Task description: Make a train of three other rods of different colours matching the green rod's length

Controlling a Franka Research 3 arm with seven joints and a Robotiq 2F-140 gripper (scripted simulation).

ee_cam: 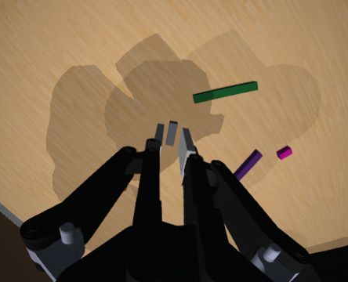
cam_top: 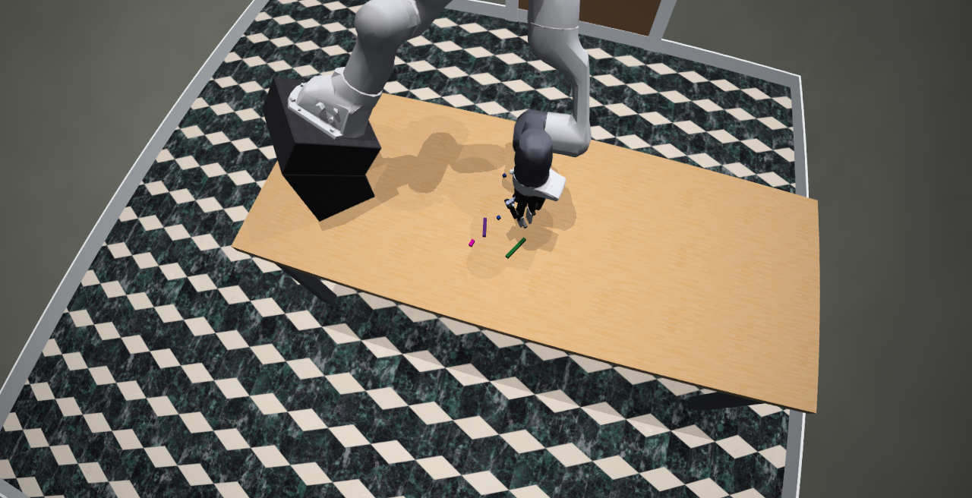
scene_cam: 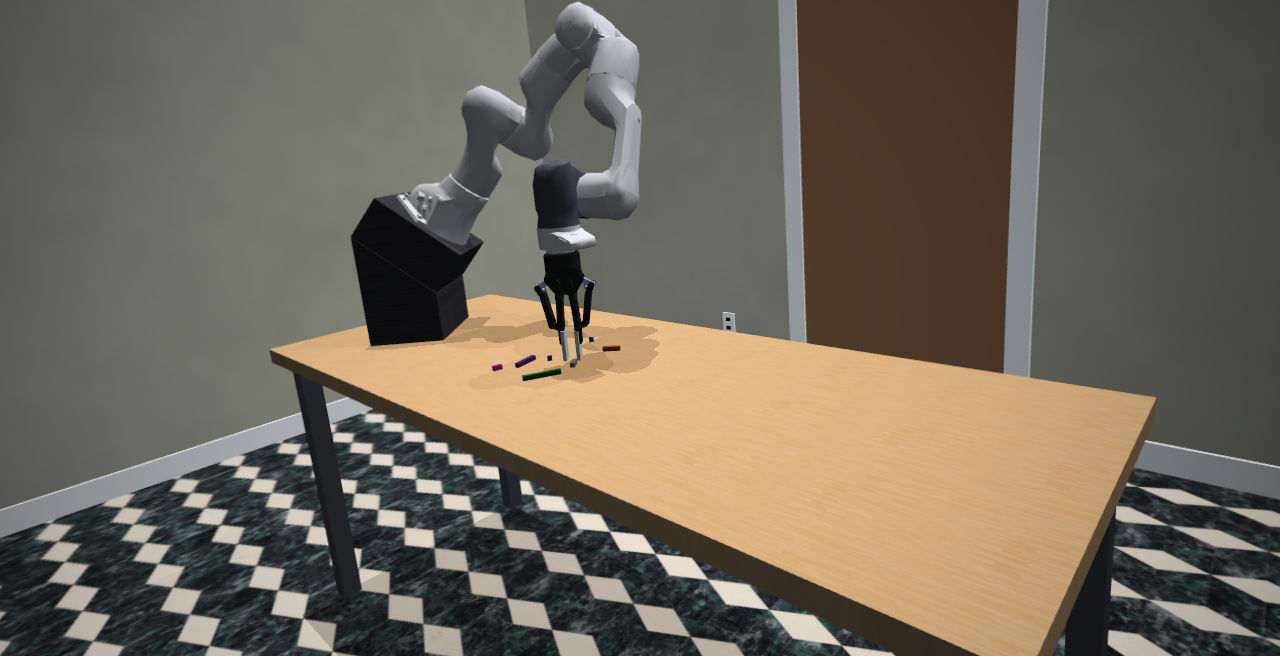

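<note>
My hand is 4 cm above the grey rod. The rest, counted from my hand: orange rod: 12 cm to the left, 4 cm below; then purple rod: 11 cm behind, 4 cm to the right, 4 cm below; then green rod: 8 cm to the right, 4 cm below.
</note>
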